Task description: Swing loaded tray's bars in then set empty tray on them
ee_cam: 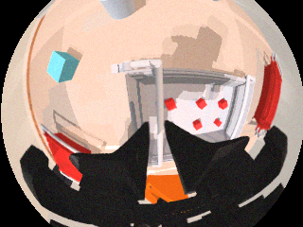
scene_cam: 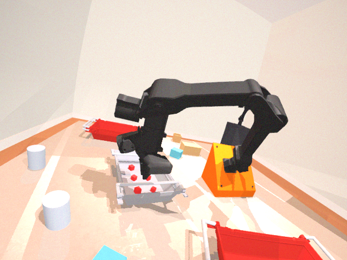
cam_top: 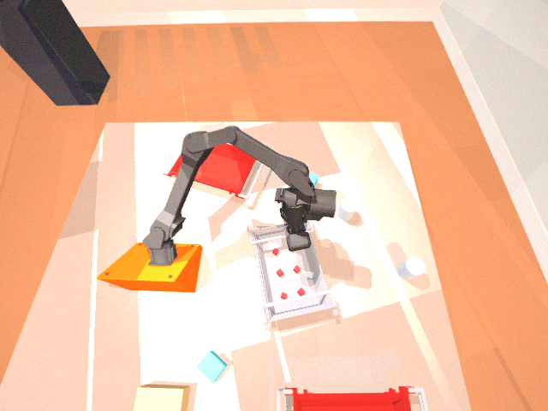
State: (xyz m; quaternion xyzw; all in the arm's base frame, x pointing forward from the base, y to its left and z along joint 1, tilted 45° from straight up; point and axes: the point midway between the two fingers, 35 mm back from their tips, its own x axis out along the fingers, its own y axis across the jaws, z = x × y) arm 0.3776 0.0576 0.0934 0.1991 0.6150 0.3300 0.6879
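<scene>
Right now the red tray is 280 mm to the left of my gripper tip, 280 mm behind it and 50 mm below it. From my gripper tip the other things lie so: cream box 470 mm to the right, 340 mm behind, 60 mm below.
</scene>
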